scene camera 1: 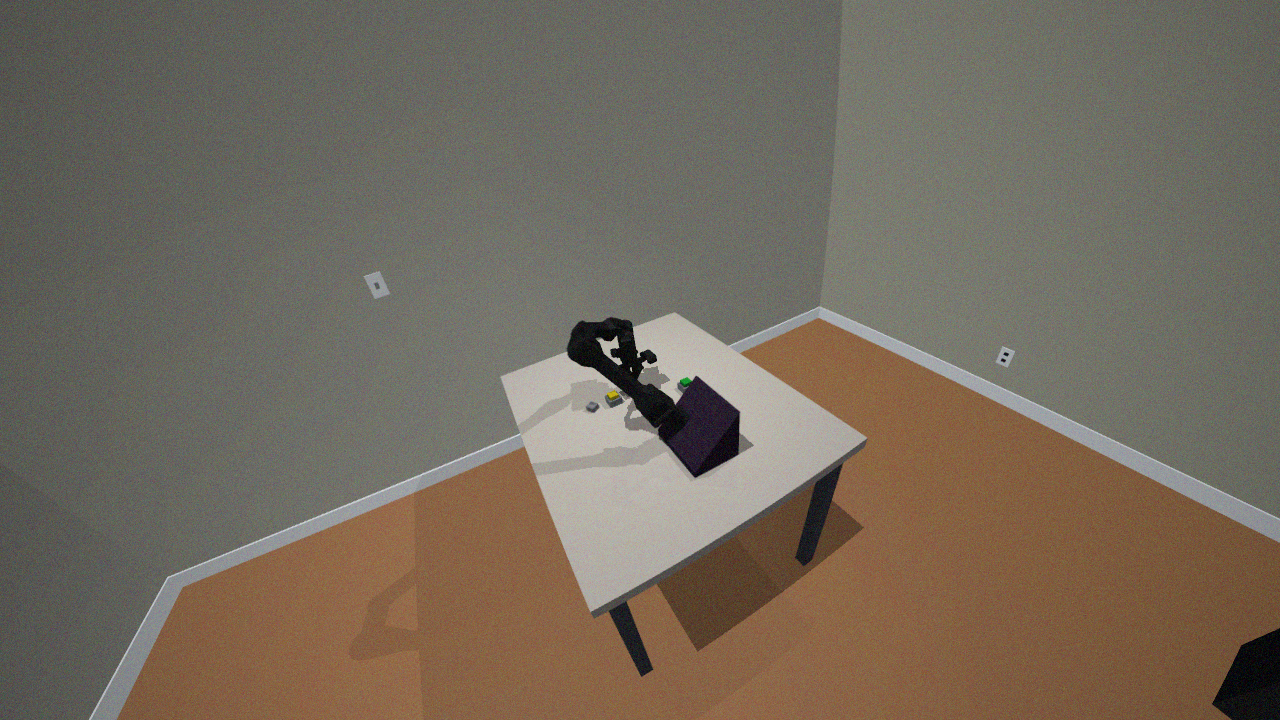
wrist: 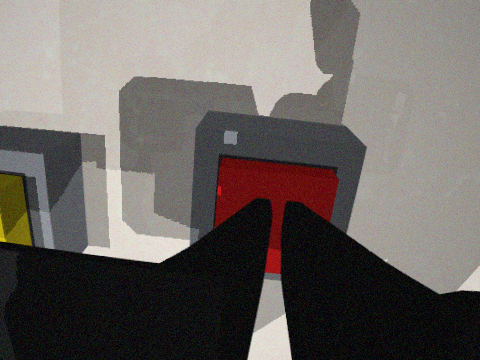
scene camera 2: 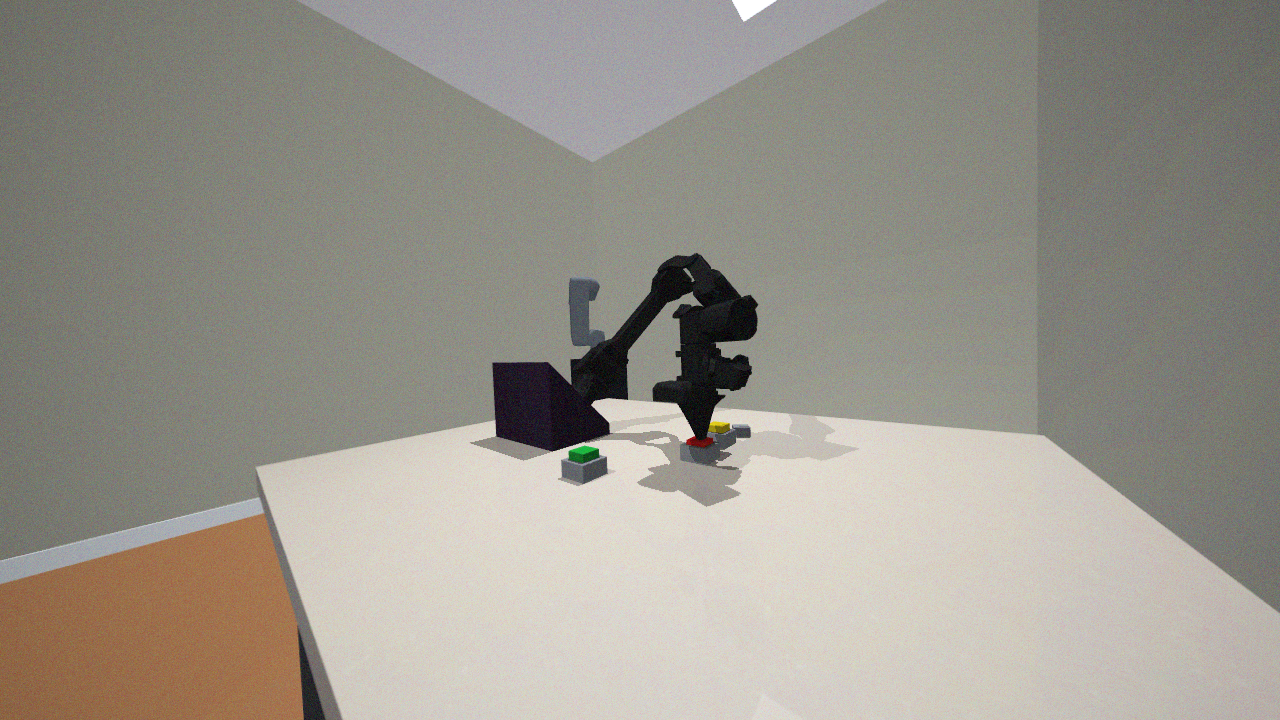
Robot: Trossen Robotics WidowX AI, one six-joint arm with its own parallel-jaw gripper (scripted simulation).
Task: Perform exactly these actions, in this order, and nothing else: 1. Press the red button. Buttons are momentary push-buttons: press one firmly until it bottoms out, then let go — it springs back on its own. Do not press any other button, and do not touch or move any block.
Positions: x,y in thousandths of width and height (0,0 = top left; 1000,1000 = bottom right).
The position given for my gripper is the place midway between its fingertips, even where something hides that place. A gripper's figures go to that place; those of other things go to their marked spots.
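Red button (wrist: 501,504), 0.10 m from the lens. My gripper (wrist: 574,599), 0.10 m from the lens.
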